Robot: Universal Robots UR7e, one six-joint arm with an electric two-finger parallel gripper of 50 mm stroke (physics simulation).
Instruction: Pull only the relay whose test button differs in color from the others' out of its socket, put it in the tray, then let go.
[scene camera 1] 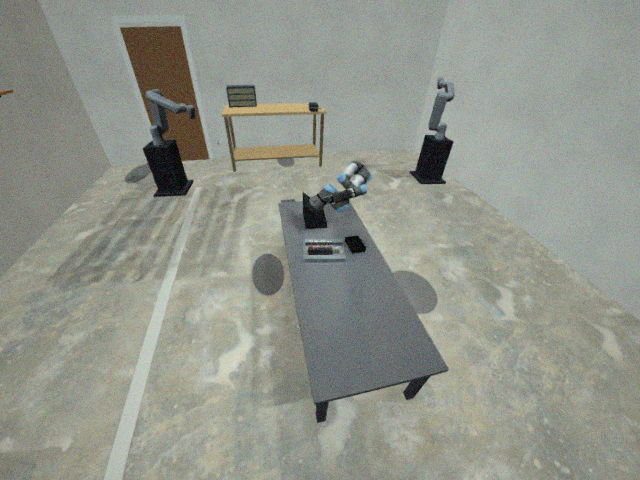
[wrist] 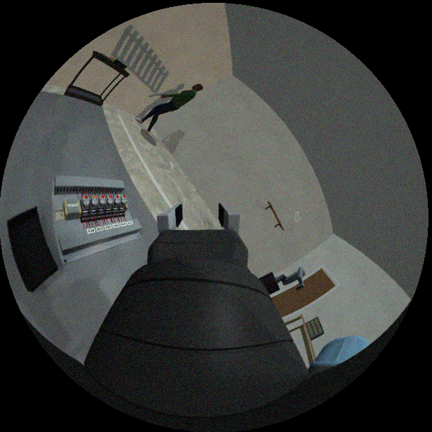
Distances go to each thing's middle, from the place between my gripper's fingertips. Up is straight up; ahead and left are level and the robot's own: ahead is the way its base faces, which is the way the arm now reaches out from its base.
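I can see the grey panel [wrist: 57, 200], and it's 210 mm ahead of my hand, 30 mm to the right of it and 320 mm below it.
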